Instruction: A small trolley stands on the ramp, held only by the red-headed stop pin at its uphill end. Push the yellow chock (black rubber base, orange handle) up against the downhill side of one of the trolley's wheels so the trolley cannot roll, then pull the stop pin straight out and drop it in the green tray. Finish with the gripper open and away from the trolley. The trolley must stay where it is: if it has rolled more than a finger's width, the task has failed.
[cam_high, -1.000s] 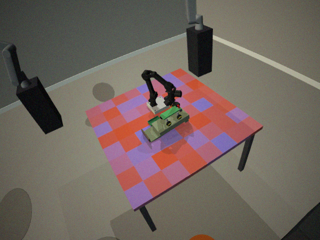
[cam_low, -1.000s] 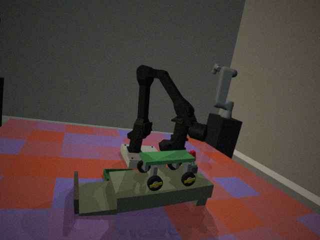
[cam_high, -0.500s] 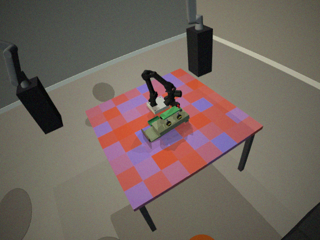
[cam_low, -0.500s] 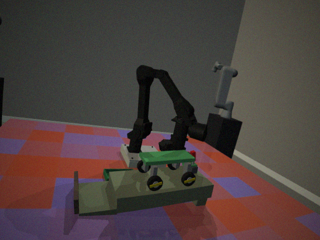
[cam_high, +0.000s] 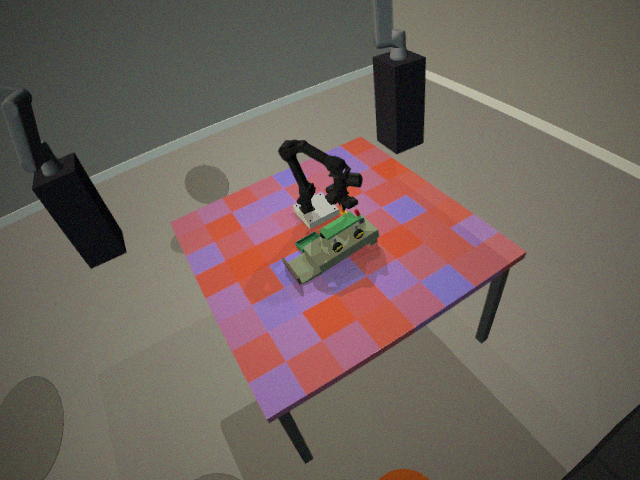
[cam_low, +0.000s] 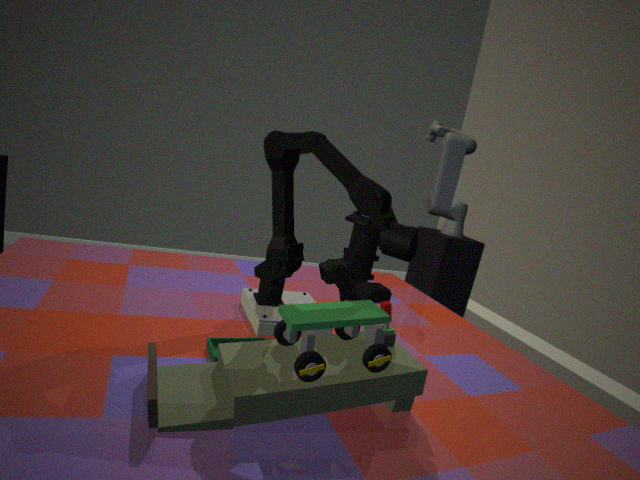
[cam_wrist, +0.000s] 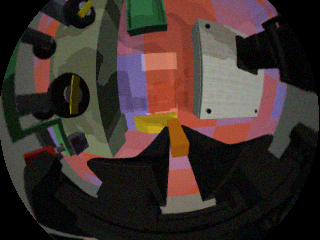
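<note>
My gripper tip is now 220 mm to the left of the green tray, 80 mm above it and 40 mm short of it. The rest, counted from my gripper tip: yellow chock: 20 mm ahead, 10 mm below; dark end board: 380 mm to the right, 180 mm ahead, 40 mm below; red-headed stop pin: 140 mm ahead, 60 mm above, 10 mm to the left.
</note>
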